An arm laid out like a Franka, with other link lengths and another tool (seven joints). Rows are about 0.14 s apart.
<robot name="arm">
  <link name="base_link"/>
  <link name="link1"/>
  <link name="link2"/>
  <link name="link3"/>
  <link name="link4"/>
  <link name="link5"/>
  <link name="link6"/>
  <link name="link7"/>
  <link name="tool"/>
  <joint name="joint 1" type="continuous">
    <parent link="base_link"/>
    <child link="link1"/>
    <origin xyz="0 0 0.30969" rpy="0 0 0"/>
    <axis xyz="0 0 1"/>
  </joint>
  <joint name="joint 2" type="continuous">
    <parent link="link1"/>
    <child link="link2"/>
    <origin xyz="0 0 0" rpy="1.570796 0 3.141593"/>
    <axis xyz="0 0 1"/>
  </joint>
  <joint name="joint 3" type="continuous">
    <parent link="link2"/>
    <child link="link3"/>
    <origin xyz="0 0.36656 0" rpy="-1.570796 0 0"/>
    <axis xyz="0 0 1"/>
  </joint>
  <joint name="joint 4" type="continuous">
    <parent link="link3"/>
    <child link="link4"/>
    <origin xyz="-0.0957 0 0" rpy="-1.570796 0 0"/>
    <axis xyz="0 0 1"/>
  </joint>
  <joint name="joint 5" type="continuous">
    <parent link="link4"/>
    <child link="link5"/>
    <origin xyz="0.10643 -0.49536 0" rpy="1.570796 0 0"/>
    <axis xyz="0 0 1"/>
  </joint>
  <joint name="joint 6" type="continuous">
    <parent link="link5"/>
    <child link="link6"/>
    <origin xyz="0 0 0" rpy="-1.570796 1.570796 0"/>
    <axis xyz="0 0 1"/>
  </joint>
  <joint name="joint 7" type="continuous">
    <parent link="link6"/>
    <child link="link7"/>
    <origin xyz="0 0.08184 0" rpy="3.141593 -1.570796 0"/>
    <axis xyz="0 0 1"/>
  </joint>
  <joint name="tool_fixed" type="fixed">
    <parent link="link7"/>
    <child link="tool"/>
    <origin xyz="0.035 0.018 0.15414" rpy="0 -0.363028 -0.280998"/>
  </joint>
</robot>
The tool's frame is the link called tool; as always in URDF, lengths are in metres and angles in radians. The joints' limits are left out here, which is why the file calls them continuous.
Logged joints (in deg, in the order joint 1, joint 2, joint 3, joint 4, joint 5, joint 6, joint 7), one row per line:
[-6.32 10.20 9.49 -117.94 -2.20 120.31 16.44]
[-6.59 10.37 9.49 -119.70 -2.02 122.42 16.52]
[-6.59 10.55 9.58 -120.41 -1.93 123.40 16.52]
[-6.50 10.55 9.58 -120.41 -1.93 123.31 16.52]
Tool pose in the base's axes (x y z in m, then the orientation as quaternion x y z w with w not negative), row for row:
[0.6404 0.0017 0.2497 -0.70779 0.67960 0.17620 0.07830]
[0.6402 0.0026 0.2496 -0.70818 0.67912 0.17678 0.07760]
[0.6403 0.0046 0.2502 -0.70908 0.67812 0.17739 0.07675]
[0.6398 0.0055 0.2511 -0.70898 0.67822 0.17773 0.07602]
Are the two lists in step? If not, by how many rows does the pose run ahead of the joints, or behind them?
The pose runs 2 rows ahead of the joints: the pose in row i belongs to the joints in row i + 2.
